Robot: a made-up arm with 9 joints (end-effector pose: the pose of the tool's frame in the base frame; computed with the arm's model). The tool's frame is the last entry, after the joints. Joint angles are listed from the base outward.
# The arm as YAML. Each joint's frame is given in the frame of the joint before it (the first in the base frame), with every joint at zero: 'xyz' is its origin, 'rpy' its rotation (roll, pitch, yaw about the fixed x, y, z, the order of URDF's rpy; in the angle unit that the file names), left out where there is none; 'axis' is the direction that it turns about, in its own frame. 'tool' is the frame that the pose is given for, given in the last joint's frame.
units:
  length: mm
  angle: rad
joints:
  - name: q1
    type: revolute
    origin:
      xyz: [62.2, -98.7, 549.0]
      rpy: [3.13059, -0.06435, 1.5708]
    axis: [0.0, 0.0, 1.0]
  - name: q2
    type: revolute
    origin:
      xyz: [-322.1, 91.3, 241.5]
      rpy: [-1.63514, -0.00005, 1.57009]
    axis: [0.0, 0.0, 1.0]
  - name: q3
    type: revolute
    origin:
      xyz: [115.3, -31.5, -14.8]
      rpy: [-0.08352, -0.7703, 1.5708]
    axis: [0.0, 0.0, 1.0]
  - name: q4
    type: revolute
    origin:
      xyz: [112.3, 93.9, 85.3]
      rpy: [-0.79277, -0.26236, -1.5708]
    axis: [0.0, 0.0, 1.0]
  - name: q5
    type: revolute
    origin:
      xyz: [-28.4, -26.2, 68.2]
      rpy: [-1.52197, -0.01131, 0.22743]
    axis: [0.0, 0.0, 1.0]
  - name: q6
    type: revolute
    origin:
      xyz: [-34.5, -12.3, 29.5]
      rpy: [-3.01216, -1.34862, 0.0]
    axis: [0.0, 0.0, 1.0]
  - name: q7
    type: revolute
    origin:
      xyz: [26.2, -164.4, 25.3]
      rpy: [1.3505, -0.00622, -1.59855]
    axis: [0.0, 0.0, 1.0]
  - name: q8
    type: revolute
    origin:
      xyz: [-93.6, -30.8, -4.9]
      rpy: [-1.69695, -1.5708, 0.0]
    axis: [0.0, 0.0, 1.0]
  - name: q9
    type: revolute
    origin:
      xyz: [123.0, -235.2, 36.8]
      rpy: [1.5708, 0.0, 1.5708]
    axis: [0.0, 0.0, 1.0]
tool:
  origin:
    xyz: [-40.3, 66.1, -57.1]
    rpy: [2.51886, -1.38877, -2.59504]
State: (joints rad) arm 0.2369 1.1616 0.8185 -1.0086 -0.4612 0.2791 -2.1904 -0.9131 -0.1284
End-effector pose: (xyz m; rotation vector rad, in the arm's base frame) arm 0.0482 -0.6452 0.6266 0.5277 -0.5902 -0.2208
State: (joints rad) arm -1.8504 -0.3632 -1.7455 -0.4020 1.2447 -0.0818 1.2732 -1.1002 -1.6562
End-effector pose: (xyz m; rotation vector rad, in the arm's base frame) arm 0.4125 0.6340 0.1276 2.0458 0.6306 -0.8123
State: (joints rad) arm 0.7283 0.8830 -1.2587 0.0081 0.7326 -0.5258 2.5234 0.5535 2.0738
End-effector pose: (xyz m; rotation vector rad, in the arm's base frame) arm -0.4878 -0.6146 0.1574 -1.6120 0.7026 0.3088
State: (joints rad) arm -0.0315 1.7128 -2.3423 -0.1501 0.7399 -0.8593 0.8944 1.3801 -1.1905
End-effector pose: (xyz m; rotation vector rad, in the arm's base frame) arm 0.3519 -0.6126 0.5474 -0.9423 1.7848 0.6066
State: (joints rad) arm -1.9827 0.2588 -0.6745 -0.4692 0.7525 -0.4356 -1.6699 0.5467 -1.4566
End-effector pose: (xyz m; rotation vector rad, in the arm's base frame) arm 0.3896 0.0297 0.2534 1.2571 0.4941 -0.4424
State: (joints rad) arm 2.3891 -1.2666 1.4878 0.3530 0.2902 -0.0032 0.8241 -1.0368 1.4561
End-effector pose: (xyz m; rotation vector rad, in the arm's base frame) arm 0.2673 0.1698 0.4511 1.7528 1.3904 0.6728
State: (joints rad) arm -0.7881 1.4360 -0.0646 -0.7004 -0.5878 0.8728 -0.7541 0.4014 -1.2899
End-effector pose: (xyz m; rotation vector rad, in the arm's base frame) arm 0.6538 -0.3140 0.4053 0.5142 0.3956 1.6669
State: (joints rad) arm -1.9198 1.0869 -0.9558 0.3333 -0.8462 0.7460 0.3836 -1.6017 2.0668
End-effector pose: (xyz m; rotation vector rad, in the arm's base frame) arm 0.7300 -0.0224 0.5725 2.2448 0.7129 -1.2624
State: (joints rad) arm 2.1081 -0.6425 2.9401 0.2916 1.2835 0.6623 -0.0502 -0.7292 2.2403
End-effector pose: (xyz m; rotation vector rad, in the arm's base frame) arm -0.0626 0.1536 0.0402 -0.9095 -2.7723 -0.0481
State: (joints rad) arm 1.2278 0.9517 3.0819 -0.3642 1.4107 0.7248 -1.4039 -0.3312 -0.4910
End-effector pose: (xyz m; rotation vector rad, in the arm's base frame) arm 0.0315 -0.2365 0.5127 -1.0602 -1.2575 -1.9364
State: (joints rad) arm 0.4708 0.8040 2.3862 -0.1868 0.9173 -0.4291 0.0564 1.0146 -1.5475
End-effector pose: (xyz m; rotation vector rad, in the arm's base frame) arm 0.2335 -0.6032 0.2103 0.0953 -0.8206 -0.8758
